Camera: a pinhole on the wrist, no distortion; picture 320 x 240 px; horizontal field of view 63.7 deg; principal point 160.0 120.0 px. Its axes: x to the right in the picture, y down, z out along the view. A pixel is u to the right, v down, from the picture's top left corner.
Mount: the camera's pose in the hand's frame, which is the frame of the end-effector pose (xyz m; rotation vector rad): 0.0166 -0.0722 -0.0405 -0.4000 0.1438 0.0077
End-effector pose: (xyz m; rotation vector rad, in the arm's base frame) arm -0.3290 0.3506 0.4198 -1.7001 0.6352 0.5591
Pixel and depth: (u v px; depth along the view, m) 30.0 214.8 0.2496
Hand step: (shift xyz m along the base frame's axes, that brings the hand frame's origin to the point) -0.1377 0.1548 -0.0643
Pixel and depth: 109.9 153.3 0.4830
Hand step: -0.1393 0.3508 -0.1983
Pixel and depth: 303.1 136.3 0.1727
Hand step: 0.0944 0.0805 -0.1125
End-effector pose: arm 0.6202 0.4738 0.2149 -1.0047 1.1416 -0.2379
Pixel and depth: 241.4 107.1 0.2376
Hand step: 0.1954 0.0189 -0.0764
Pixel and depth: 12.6 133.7 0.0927
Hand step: 0.0408 0.0241 0.0410
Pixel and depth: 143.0 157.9 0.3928
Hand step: 0.2275 0.2106 -0.1139
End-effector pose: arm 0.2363 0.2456 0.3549 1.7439 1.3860 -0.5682
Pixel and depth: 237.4 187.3 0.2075
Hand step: 0.1011 -0.0395 -0.1288
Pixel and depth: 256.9 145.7 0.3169
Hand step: 0.1555 -0.0808 -0.2339
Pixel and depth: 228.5 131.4 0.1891
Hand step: 0.0512 -0.0462 -0.1362
